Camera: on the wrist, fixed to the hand. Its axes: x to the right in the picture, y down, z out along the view.
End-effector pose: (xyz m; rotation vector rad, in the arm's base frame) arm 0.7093 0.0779 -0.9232 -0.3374 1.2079 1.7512
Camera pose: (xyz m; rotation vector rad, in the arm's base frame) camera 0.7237 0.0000 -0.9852 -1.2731 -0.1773 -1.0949
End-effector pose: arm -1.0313 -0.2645 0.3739 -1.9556 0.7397 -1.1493
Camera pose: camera -1.1116 -0.2618 0.4345 0.5935 1.7673 1.1095
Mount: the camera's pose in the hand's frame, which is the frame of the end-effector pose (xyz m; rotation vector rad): -0.0084 -0.0425 -0.0908 0.0239 0.3287 -3.1105
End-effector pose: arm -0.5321 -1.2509 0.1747 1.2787 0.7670 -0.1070
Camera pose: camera -0.6000 -1.1867 0.1374 0.9908 -1.9608 2.0023
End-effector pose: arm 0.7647 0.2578 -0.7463 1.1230 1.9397 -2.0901
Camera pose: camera 0.7898 0.3436 -0.7001 1.2133 -0.8036 0.0203
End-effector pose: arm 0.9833 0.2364 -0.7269 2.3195 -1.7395 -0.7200
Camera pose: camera 1.0601 0.2431 -0.6622 -1.7162 -2.1778 -0.0212
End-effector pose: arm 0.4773 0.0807 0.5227 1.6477 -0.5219 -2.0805
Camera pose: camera 0.5632 0.1185 0.4864 -0.5988 -1.3369 0.3450
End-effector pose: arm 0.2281 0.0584 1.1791 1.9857 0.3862 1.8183
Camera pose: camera 0.1404 0.1022 1.1566 -0.4584 1.6887 -0.2967
